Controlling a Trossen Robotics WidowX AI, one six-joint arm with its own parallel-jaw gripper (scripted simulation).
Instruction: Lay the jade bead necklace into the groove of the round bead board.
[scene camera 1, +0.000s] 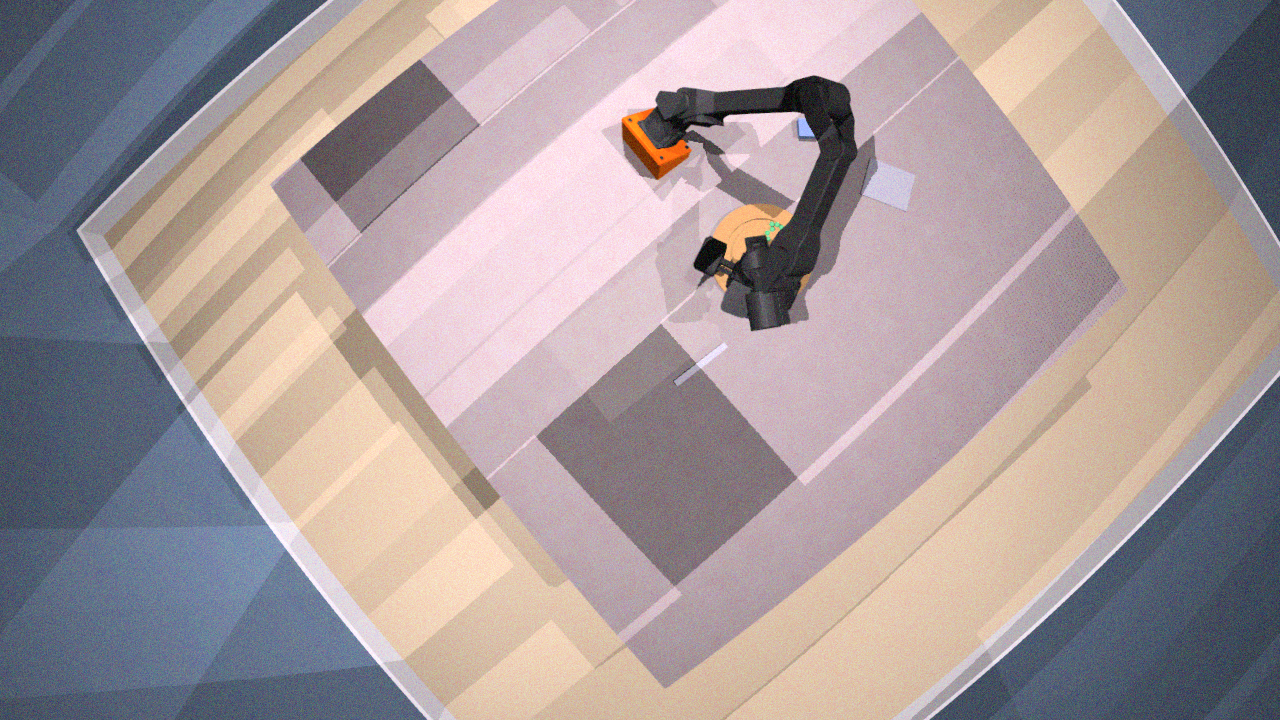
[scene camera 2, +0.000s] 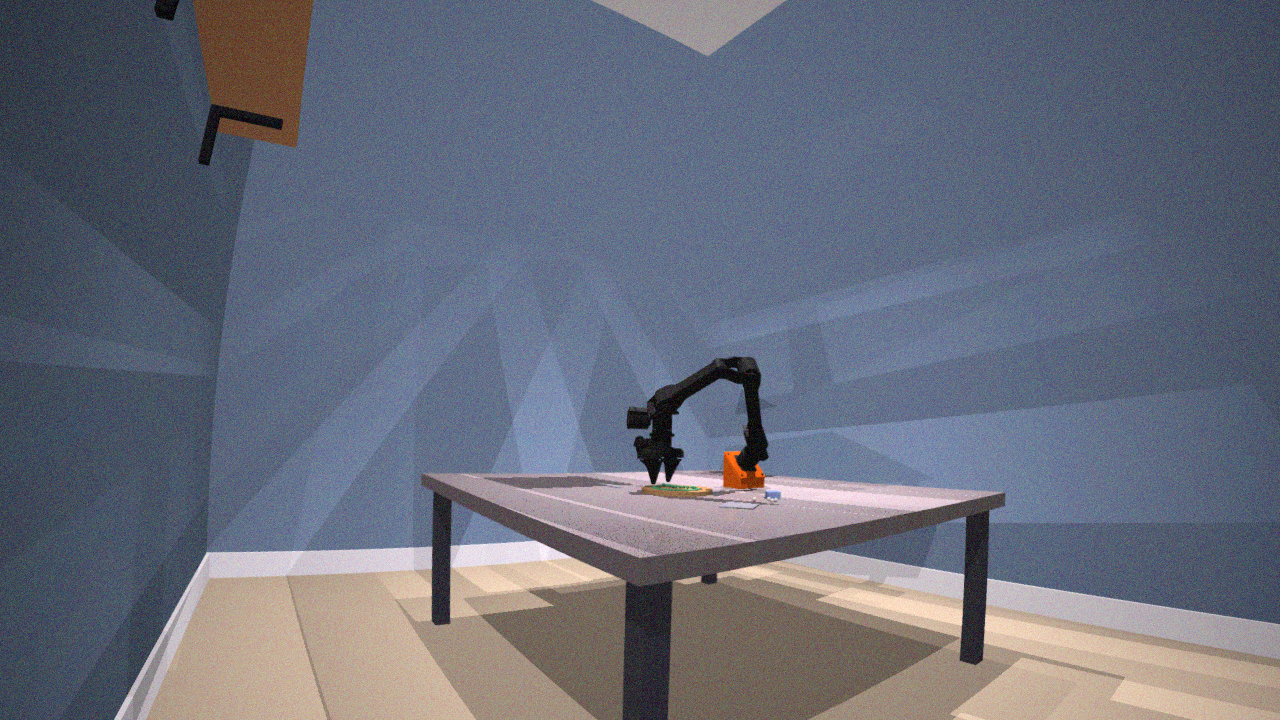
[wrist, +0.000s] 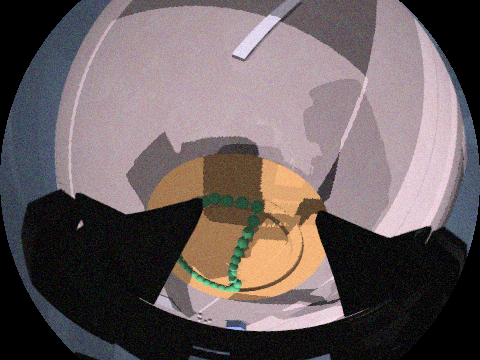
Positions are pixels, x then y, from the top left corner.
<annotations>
my gripper: scene camera 1 740, 279; scene camera 2; wrist
same spot on my gripper: (wrist: 138, 251) = (scene camera 2: 650, 462)
</annotations>
